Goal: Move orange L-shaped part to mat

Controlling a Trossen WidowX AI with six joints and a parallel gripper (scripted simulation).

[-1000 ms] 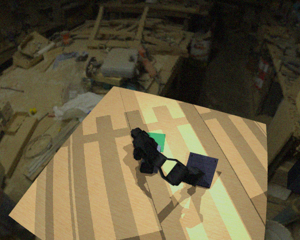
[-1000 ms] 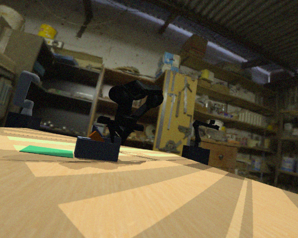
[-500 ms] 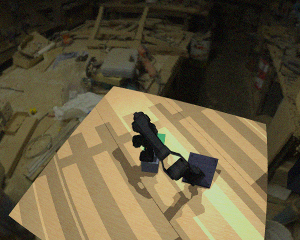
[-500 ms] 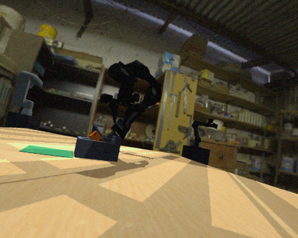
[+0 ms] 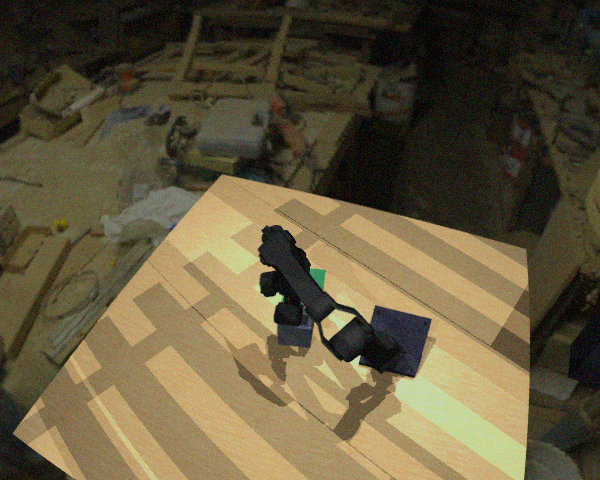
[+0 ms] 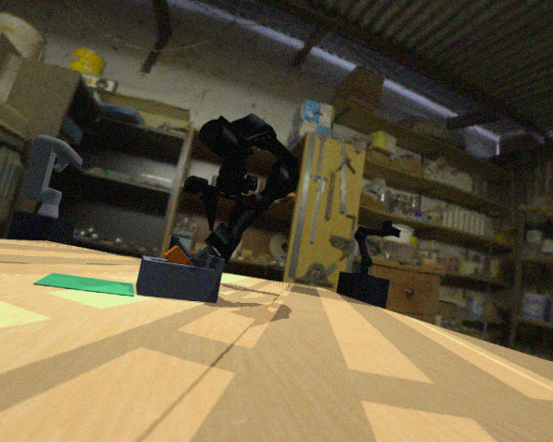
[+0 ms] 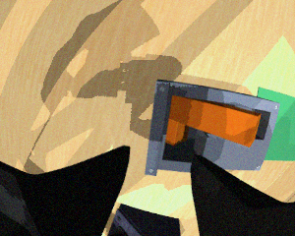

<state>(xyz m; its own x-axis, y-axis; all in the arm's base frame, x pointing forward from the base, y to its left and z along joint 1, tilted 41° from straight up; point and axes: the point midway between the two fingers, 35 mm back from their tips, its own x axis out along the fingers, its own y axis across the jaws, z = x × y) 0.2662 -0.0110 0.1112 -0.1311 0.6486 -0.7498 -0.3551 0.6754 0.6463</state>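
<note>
The orange L-shaped part is 10 cm below my gripper tip, 4 cm to the right of it and 1 cm ahead of it. The rest, counted from my gripper tip: green mat: 21 cm to the right, 16 cm below, 8 cm ahead.
</note>
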